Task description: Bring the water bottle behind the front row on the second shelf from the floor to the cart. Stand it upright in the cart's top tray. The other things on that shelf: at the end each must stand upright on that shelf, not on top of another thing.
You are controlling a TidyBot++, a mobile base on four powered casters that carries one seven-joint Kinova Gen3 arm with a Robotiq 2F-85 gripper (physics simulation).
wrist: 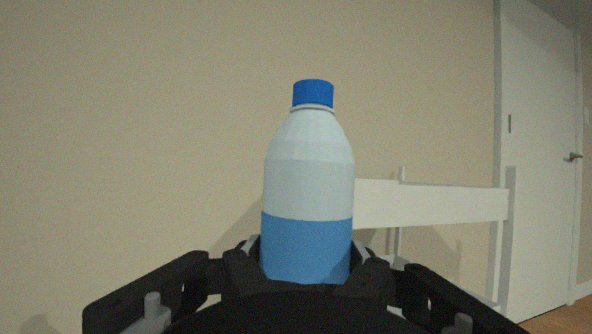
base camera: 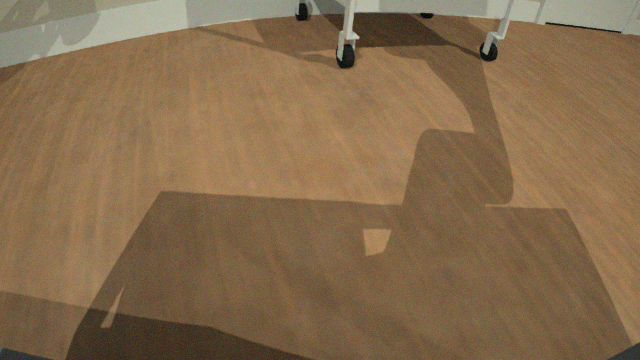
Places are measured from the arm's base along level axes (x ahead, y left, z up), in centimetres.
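Pixels of known places: gripper, between the fingertips: point(wrist: 304, 250).
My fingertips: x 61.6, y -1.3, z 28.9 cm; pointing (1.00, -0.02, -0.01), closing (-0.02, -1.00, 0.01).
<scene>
Behind a point stands the place of what it marks.
The water bottle point(wrist: 308, 185) {x 58.2, y -1.2, z 33.9 cm}, with a blue cap, a pale upper part and a blue lower part, is upright in the wrist view. My gripper point(wrist: 304, 250) {x 61.6, y -1.3, z 28.9 cm} is shut on its lower part; the bottle's base is hidden by the gripper. The white cart point(wrist: 430, 204) {x 84.5, y -24.1, z 30.0 cm} point(base camera: 349, 20) {x 77.1, y -7.0, z -28.0 cm} stands beyond the bottle and to its right in the wrist view, its top tray seen from the side, near its rim height. In the base camera view its lower legs and black casters show at the top. The shelf and its other things do not show in either view.
A beige wall point(wrist: 150, 125) {x 100.4, y 39.6, z 44.5 cm} stands behind the cart. A white door point(wrist: 537, 150) {x 158.5, y -127.0, z 52.8 cm} with a handle is at the right. In the base camera view, a white baseboard point(base camera: 125, 35) {x 95.3, y 50.0, z -38.5 cm} runs behind the cart, and shadows of the robot lie on the wooden floor point(base camera: 225, 125) {x 56.9, y 12.9, z -39.6 cm}.
</scene>
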